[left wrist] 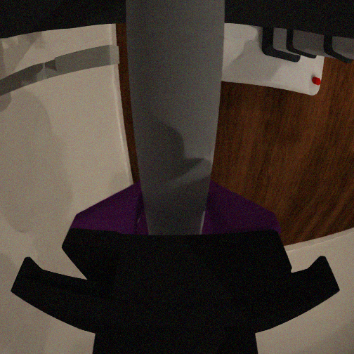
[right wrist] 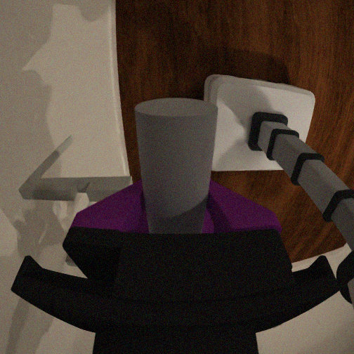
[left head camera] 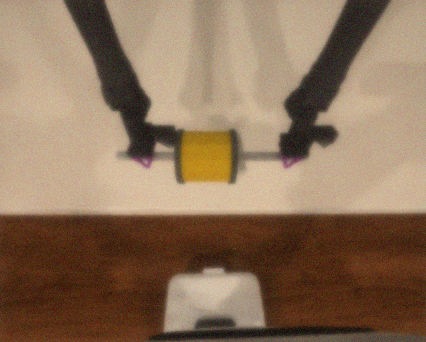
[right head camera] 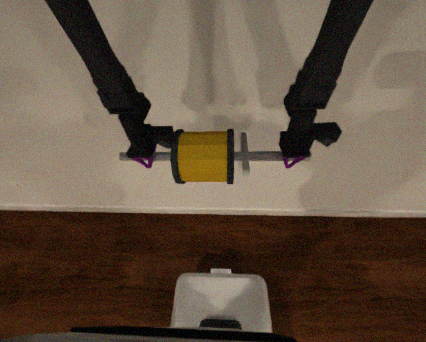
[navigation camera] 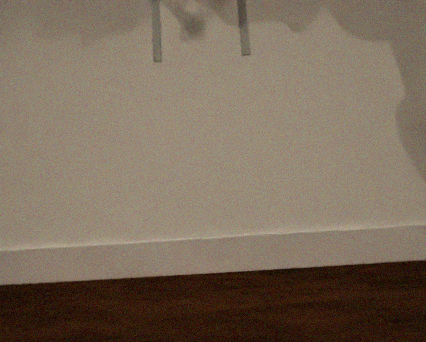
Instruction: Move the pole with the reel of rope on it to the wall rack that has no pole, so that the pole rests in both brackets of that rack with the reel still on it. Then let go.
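Places are measured from the left arm's base along level axes (x down, y left, z ahead), in centimetres.
Pixels of known places: left gripper, fingertip midpoint: point(left head camera: 148, 164) point(right head camera: 150, 164); right gripper, fingertip midpoint: point(left head camera: 284, 165) point(right head camera: 286, 164).
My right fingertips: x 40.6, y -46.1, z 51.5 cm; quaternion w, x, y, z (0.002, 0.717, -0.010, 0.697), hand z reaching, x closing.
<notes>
Ahead of a thing's pixels: the offset from my right fingertips to its middle. "spot": to the spot under its first point. Level surfaces: height alone.
A grey pole @[spot: dx -5.2, dy +9.8, dz -0.7 cm] point(left head camera: 260, 156) point(right head camera: 265, 156) point(left wrist: 175, 100) point(right wrist: 175, 145) runs level across both head views, with the yellow reel of rope @[dx -3.7, dy +27.1, dz +0.5 cm] point(left head camera: 207, 156) point(right head camera: 205, 156) on it between my grippers. My left gripper point(left head camera: 143, 161) point(right head camera: 144, 161) point(left wrist: 174, 177) is shut on the pole left of the reel. My right gripper point(left head camera: 291, 161) point(right head camera: 292, 161) point(right wrist: 175, 176) is shut on the pole near its right end. A grey wall bracket @[spot: dx +11.7, dy +10.9, dz +25.5 cm] point(right head camera: 245, 140) shows behind the pole. Bracket parts point(left wrist: 87, 58) point(right wrist: 100, 187) also show in the wrist views, apart from the pole. Two bracket strips @[spot: dx +32.8, dy +37.6, dz +31.7 cm] point(navigation camera: 157, 40) @[spot: dx +33.1, dy +11.7, dz +31.4 cm] point(navigation camera: 243, 35) hang on the wall.
The cream wall point(left head camera: 75, 185) point(right head camera: 75, 185) point(navigation camera: 200, 150) runs across beyond the pole, with a skirting strip point(navigation camera: 200, 257) at its foot. Brown wooden floor @[dx +100.4 cm] point(left head camera: 75, 260) point(right head camera: 75, 260) point(navigation camera: 200, 310) lies in front. My white base point(left head camera: 215, 300) point(right head camera: 222, 300) shows below.
</notes>
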